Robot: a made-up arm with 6 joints. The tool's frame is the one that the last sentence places.
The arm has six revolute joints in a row. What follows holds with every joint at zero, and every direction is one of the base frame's.
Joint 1 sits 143.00 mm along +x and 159.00 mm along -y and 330.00 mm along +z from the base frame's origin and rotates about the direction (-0.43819, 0.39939, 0.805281).
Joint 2 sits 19.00 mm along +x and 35.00 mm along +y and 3.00 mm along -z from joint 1 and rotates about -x.
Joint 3 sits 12.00 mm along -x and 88.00 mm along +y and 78.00 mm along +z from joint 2 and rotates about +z.
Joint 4 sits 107.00 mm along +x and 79.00 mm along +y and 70.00 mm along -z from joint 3 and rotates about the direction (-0.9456, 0.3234, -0.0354).
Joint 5 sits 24.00 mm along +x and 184.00 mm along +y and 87.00 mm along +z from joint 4 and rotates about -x.
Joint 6 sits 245.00 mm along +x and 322.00 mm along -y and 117.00 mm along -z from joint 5 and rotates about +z.
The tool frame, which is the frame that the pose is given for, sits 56.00 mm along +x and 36.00 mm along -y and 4.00 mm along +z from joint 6; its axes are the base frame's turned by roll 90.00, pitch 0.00 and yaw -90.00 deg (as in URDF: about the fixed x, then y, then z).
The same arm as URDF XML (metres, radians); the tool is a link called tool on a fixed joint. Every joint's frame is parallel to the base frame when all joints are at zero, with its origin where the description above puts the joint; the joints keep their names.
<robot name="arm">
<joint name="joint 1" type="continuous"><parent link="base"/><child link="link1"/><origin xyz="0.1430 -0.1590 0.3300"/><axis xyz="-0.43819 0.39939 0.805281"/></joint>
<joint name="joint 2" type="continuous"><parent link="link1"/><child link="link2"/><origin xyz="0.0190 0.0350 -0.0030"/><axis xyz="-1 0 0"/></joint>
<joint name="joint 3" type="continuous"><parent link="link2"/><child link="link3"/><origin xyz="-0.0120 0.0880 0.0780"/><axis xyz="0 0 1"/></joint>
<joint name="joint 4" type="continuous"><parent link="link3"/><child link="link4"/><origin xyz="0.1070 0.0790 -0.0700"/><axis xyz="-0.9456 0.3234 -0.0354"/></joint>
<joint name="joint 5" type="continuous"><parent link="link4"/><child link="link5"/><origin xyz="0.0240 0.1840 0.0870"/><axis xyz="-1 0 0"/></joint>
<joint name="joint 6" type="continuous"><parent link="link5"/><child link="link6"/><origin xyz="0.2450 -0.3220 -0.1170"/><axis xyz="0 0 1"/></joint>
<joint name="tool_fixed" type="fixed"><parent link="link6"/><child link="tool"/><origin xyz="0.0560 -0.0360 0.0040" rpy="1.5708 0.0000 -1.5708"/></joint>
<link name="base"/>
<link name="link1"/>
<link name="link2"/>
<link name="link3"/>
<link name="link4"/>
<link name="link5"/>
<link name="link6"/>
<link name="tool"/>
</robot>

